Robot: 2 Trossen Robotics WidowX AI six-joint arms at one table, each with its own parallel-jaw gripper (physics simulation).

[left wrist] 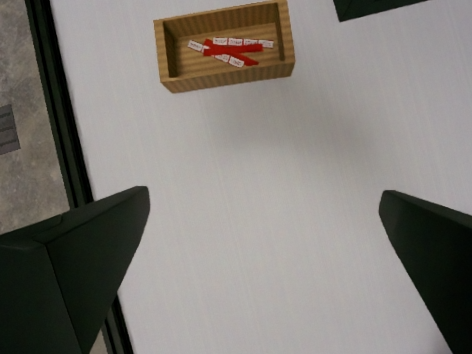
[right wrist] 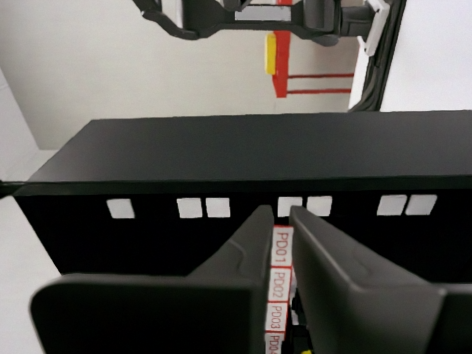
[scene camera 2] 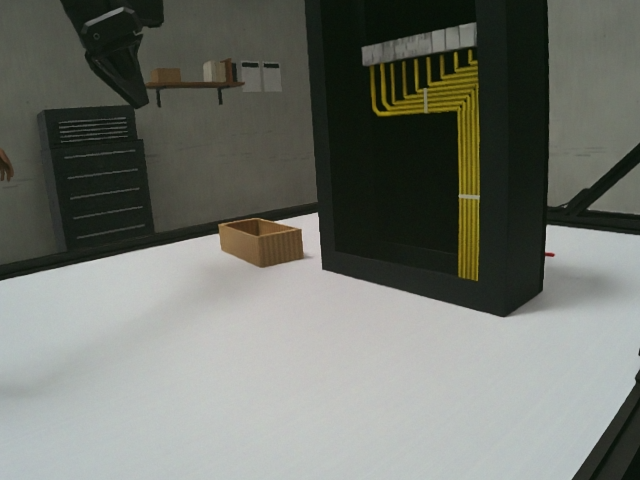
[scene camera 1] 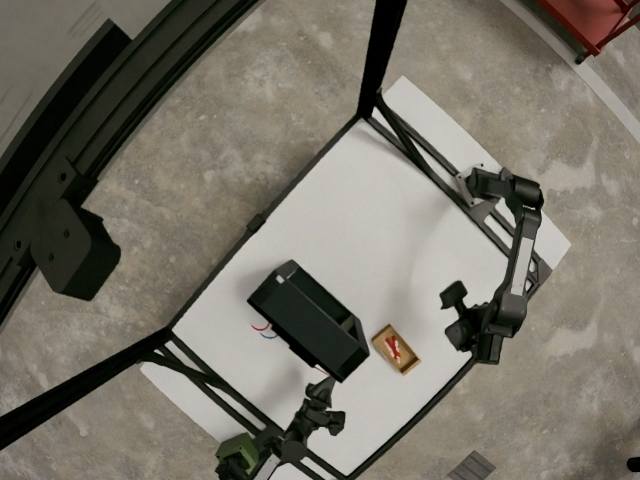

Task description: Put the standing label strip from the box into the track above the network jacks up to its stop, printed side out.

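Seen in the pictures: left gripper, fingertip midpoint: (left wrist: pixel 264 199) (scene camera 2: pixel 142 106) (scene camera 1: pixel 450 323); right gripper, fingertip midpoint: (right wrist: pixel 279 216); left arm's base, origin of the base link: (right wrist: pixel 366 21) (scene camera 1: pixel 477 184); right arm's base, origin of the base link: (scene camera 1: pixel 236 462).
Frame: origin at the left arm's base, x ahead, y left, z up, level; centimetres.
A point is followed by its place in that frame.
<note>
A label strip (right wrist: pixel 281 247) @[x 58.3, y 22.1, z 24.4 cm] printed PD01, PD02, PD03 and on is held upright in the picture between the fingers of my right gripper (right wrist: pixel 279 216) @[x 57.1, y 22.1, z 24.4 cm] (scene camera 1: pixel 331 381) @[x 57.1, y 22.1, z 24.4 cm], print toward the wrist camera. The gripper is at the lower end of the black housing (scene camera 1: pixel 310 315) @[x 54.2, y 5.6, z 36.4 cm] (scene camera 2: pixel 522 155) @[x 58.6, y -4.7, z 10.9 cm] (right wrist: pixel 260 150) @[x 52.1, y 20.0, z 24.9 cm] in scene camera 1. The track is not discernible. Pale jack blocks (scene camera 2: pixel 418 46) @[x 57.4, y 9.5, z 22.7 cm] with yellow cables show inside the housing. My left gripper (left wrist: pixel 264 199) @[x 27.8, y 25.7, z 18.8 cm] (scene camera 2: pixel 138 98) @[x 27.8, y 25.7, z 18.8 cm] is open and empty, above the table beside the wooden box (scene camera 1: pixel 412 367) @[x 40.4, y 37.5, z 0.7 cm] (scene camera 2: pixel 261 250) @[x 40.9, y 23.4, z -1.1 cm] (left wrist: pixel 230 79) @[x 38.9, y 30.0, z -1.6 cm]. Crossed red and white strips (left wrist: pixel 235 49) @[x 42.9, y 30.0, z -2.9 cm] (scene camera 1: pixel 392 347) @[x 42.9, y 30.1, z -2.9 cm] lie in the box.
Red and blue wires (scene camera 1: pixel 268 337) @[x 72.8, y 11.2, z -3.1 cm] stick out behind the housing. White squares (right wrist: pixel 218 207) @[x 55.9, y 20.6, z 26.9 cm] line its black face. Dark frame rails (scene camera 1: pixel 217 268) @[x 76.6, y -12.8, z -4.1 cm] edge the table. A green block (scene camera 1: pixel 242 449) @[x 95.2, y 37.3, z 6.4 cm] is by the right arm's base. A tool chest (scene camera 2: pixel 98 180) stands in the background.
</note>
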